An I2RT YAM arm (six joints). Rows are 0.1 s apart.
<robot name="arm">
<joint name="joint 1" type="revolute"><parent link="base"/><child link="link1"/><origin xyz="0.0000 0.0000 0.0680" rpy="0.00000 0.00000 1.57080"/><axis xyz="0 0 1"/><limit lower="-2.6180" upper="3.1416"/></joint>
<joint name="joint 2" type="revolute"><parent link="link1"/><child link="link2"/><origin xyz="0.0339 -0.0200 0.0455" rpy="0.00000 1.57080 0.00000"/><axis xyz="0 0 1"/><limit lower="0.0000" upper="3.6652"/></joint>
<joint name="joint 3" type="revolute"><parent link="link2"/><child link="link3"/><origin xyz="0.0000 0.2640 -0.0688" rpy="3.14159 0.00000 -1.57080"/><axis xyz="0 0 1"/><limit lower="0.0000" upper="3.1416"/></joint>
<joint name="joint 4" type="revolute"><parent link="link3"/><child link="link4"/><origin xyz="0.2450 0.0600 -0.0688" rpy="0.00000 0.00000 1.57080"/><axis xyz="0 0 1"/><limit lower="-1.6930" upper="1.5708"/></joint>
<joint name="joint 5" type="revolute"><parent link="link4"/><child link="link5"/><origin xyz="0.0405 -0.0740 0.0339" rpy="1.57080 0.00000 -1.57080"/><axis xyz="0 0 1"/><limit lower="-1.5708" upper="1.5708"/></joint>
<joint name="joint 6" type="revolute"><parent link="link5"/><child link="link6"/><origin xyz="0.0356 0.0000 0.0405" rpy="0.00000 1.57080 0.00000"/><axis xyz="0 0 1"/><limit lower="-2.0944" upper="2.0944"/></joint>
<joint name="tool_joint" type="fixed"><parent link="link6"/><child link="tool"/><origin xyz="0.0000 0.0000 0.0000" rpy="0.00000 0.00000 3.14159"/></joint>
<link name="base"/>
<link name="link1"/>
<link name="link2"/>
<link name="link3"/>
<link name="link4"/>
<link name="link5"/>
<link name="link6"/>
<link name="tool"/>
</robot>
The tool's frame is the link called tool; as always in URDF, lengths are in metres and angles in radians.
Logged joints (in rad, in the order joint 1, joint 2, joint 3, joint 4, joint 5, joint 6), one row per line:
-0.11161, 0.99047, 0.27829, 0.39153, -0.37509, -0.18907
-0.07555, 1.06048, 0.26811, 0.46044, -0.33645, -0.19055
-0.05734, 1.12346, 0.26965, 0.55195, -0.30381, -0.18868
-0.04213, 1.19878, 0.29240, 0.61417, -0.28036, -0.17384
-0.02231, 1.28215, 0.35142, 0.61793, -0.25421, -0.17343
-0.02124, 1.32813, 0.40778, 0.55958, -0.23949, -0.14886
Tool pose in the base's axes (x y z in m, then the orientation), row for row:
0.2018, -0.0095, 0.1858, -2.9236, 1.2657, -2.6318
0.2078, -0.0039, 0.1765, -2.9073, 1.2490, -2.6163
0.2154, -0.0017, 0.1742, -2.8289, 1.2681, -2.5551
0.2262, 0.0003, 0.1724, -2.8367, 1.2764, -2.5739
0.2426, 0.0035, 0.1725, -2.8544, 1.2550, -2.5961
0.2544, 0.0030, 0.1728, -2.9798, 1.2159, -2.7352
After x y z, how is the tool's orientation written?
As angles about the fixed x, y, z axes (roll, pitch, yaw), in radians.
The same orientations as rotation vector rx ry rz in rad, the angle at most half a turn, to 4 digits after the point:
-0.3254, 1.8425, 0.1474
-0.3340, 1.8560, 0.1381
-0.3290, 1.8306, 0.1139
-0.3141, 1.8259, 0.1109
-0.3139, 1.8481, 0.1046
-0.2813, 1.9019, 0.1171

